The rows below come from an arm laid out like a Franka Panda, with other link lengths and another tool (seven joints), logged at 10 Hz.
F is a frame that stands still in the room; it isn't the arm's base.
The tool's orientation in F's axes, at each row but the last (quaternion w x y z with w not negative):
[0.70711, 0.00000, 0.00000, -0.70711]
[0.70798, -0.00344, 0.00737, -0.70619]
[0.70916, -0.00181, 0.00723, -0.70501]
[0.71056, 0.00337, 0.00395, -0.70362]
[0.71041, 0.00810, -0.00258, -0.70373]
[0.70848, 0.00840, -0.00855, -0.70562]
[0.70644, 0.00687, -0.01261, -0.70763]
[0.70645, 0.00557, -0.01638, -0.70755]
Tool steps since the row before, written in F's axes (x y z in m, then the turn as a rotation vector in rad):
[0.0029, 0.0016, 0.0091, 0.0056, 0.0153, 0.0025]
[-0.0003, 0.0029, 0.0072, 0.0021, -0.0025, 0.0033]
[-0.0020, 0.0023, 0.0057, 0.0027, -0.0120, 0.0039]
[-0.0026, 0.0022, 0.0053, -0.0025, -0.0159, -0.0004]
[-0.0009, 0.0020, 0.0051, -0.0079, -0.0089, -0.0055]
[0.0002, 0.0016, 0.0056, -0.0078, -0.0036, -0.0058]
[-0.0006, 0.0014, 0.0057, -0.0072, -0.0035, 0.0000]
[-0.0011, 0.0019, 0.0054, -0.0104, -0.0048, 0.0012]
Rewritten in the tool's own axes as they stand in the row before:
[-0.0016, 0.0029, 0.0091, -0.0153, 0.0056, 0.0025]
[-0.0029, -0.0004, 0.0072, 0.0025, 0.0020, 0.0033]
[-0.0024, -0.0021, 0.0057, 0.0120, 0.0026, 0.0040]
[-0.0023, -0.0026, 0.0053, 0.0159, -0.0027, -0.0002]
[-0.0020, -0.0008, 0.0051, 0.0089, -0.0081, -0.0053]
[-0.0016, 0.0003, 0.0056, 0.0036, -0.0080, -0.0056]
[-0.0014, -0.0004, 0.0057, 0.0035, -0.0072, 0.0002]
[-0.0018, -0.0009, 0.0055, 0.0048, -0.0104, 0.0014]

